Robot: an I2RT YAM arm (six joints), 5 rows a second.
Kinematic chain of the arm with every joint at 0, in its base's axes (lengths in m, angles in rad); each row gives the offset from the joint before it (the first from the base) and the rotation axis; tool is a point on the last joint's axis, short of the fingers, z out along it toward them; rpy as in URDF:
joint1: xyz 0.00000 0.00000 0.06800 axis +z
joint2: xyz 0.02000 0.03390 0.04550 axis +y
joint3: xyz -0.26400 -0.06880 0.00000 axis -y
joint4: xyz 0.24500 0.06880 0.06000 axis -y
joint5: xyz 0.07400 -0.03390 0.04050 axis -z
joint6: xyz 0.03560 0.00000 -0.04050 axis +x
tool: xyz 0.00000 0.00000 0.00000 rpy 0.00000 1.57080 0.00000
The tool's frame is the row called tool.
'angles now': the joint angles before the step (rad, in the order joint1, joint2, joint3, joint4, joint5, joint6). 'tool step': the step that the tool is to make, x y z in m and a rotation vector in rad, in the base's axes. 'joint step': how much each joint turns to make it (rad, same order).
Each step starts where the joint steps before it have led.
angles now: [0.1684, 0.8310, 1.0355, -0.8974, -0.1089, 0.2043]
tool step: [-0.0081, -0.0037, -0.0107, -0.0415, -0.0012, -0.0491]
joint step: [-0.0001, -0.0473, -0.0537, 0.0006, 0.0639, -0.0002]
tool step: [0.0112, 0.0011, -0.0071, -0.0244, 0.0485, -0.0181]
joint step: [0.0005, 0.0508, -0.0015, 0.0003, 0.0245, 0.0004]
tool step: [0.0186, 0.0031, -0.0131, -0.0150, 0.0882, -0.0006]
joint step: [-0.0004, 0.0899, 0.0000, 0.0004, 0.0002, 0.0002]
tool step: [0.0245, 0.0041, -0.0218, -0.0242, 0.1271, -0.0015]
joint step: [0.0002, 0.1293, -0.0003, 0.0002, 0.0031, -0.0002]
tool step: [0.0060, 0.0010, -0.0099, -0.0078, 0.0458, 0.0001]
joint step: [-0.0001, 0.0373, -0.0101, 0.0009, -0.0001, -0.0002]
